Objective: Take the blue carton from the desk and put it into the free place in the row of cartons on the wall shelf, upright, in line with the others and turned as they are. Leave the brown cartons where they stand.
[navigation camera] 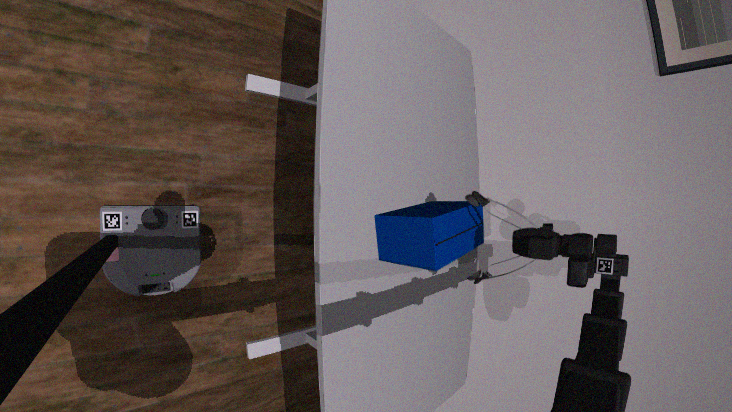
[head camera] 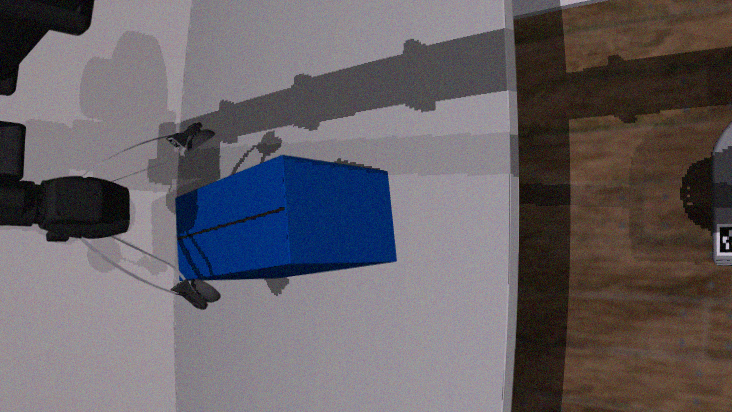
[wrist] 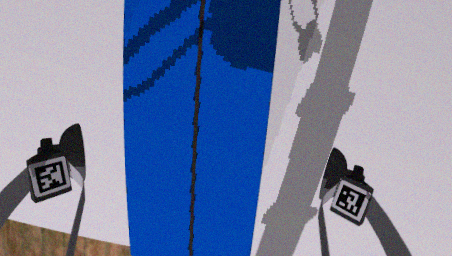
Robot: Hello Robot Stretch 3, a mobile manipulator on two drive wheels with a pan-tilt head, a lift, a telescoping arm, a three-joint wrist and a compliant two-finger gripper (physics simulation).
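Pixels of known places: gripper, between the fingertips: [navigation camera: 467, 238] [head camera: 213, 214] [wrist: 208, 156]; robot's base, origin of its link: [navigation camera: 152, 217].
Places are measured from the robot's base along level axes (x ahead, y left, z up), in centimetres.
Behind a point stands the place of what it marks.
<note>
The blue carton [head camera: 338, 214] {x -2.8, y -50.3, z 82.0 cm} [navigation camera: 407, 240] {x -2.8, y -50.3, z 82.4 cm} [wrist: 160, 150] {x 1.4, y -61.2, z 90.0 cm} stands on the white desk [head camera: 409, 332] {x 11.9, y -47.3, z 72.0 cm} [navigation camera: 399, 127] {x 27.3, y -59.4, z 72.0 cm} [wrist: 410, 75] {x -36.0, y -77.0, z 72.0 cm}, with a dark seam along its lit top face. My gripper [head camera: 200, 214] {x -2.5, y -62.1, z 91.8 cm} [navigation camera: 478, 237] {x -2.5, y -62.1, z 91.8 cm} [wrist: 208, 156] {x -2.5, y -62.1, z 91.8 cm} is open at the wall-side end of the carton. In the wrist view one finger is on each side of the carton, with a gap on both sides. How low the fingertips are beside it is hard to tell. The wall shelf and the brown cartons do not show in these views.
The wall [head camera: 76, 332] {x 19.9, y -112.1, z 93.4 cm} [navigation camera: 553, 127] {x 34.5, y -112.2, z 103.5 cm} rises behind the desk. A framed picture [navigation camera: 657, 38] {x 59.1, y -110.2, z 140.6 cm} hangs on it. The robot's base [navigation camera: 153, 266] {x -16.0, y 0.4, z 15.9 cm} stands on the wood floor in front of the desk. Two white desk legs [navigation camera: 263, 87] [navigation camera: 263, 350] stick out at the front. The arm [navigation camera: 589, 388] {x -8.4, y -23.2, z 124.0 cm} extends along the wall side.
</note>
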